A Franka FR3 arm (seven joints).
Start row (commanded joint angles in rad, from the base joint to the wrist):
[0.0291 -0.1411 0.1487 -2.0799 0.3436 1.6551 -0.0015]
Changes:
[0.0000 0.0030 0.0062 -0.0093 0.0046 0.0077 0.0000]
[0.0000 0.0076 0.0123 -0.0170 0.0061 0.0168 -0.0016]
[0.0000 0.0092 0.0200 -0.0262 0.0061 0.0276 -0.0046]
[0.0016 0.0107 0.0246 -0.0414 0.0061 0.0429 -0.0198]
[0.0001 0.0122 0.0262 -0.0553 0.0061 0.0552 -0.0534]
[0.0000 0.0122 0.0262 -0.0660 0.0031 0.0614 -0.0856]
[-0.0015 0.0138 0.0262 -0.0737 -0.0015 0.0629 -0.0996]
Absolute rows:
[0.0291 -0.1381 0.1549 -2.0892 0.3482 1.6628 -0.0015]
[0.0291 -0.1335 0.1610 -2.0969 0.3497 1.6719 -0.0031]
[0.0291 -0.1319 0.1687 -2.1061 0.3497 1.6827 -0.0061]
[0.0307 -0.1304 0.1733 -2.1213 0.3497 1.6980 -0.0213]
[0.0292 -0.1289 0.1749 -2.1352 0.3497 1.7103 -0.0549]
[0.0291 -0.1289 0.1749 -2.1459 0.3467 1.7165 -0.0871]
[0.0276 -0.1273 0.1749 -2.1536 0.3421 1.7180 -0.1011]

